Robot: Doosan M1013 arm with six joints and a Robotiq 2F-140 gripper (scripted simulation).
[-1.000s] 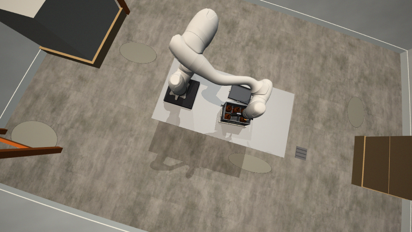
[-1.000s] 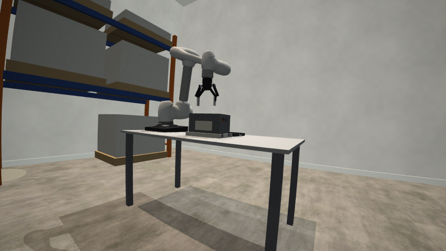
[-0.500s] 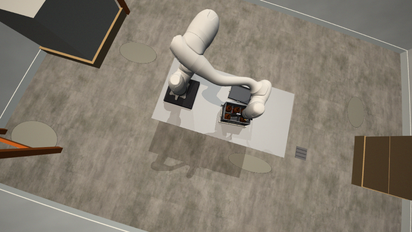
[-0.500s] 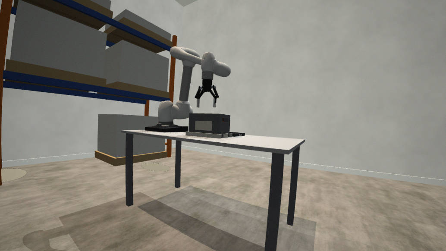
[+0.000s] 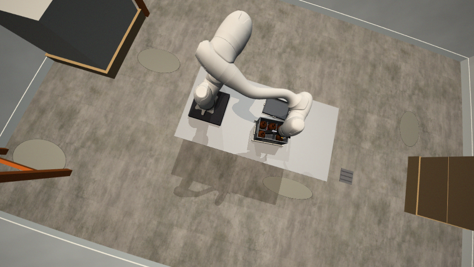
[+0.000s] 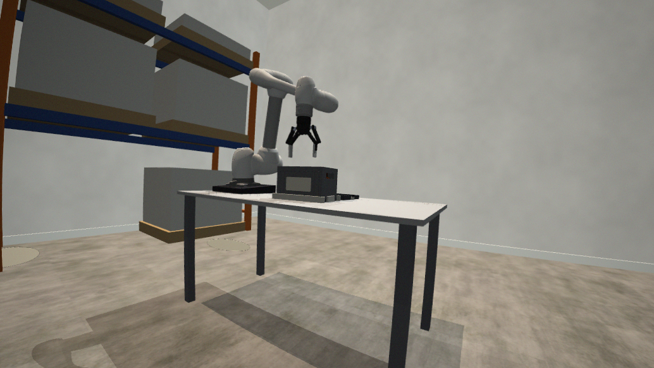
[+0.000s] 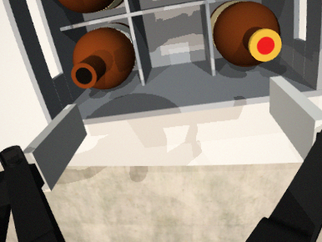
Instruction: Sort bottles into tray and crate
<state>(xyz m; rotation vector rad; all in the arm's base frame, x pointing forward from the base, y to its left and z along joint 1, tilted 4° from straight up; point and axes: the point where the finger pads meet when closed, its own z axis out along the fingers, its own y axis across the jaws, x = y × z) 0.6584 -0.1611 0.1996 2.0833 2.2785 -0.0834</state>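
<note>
The capped bottle lies 80 mm ahead of my hand, 30 mm to the left of it and 150 mm below it. From my hand the other things lie so: open bottle 80 mm ahead, 110 mm to the left, 150 mm below; then dark grey crate 60 mm to the left, 150 mm below; then flat tray 20 mm ahead, 340 mm to the left, 220 mm below.
</note>
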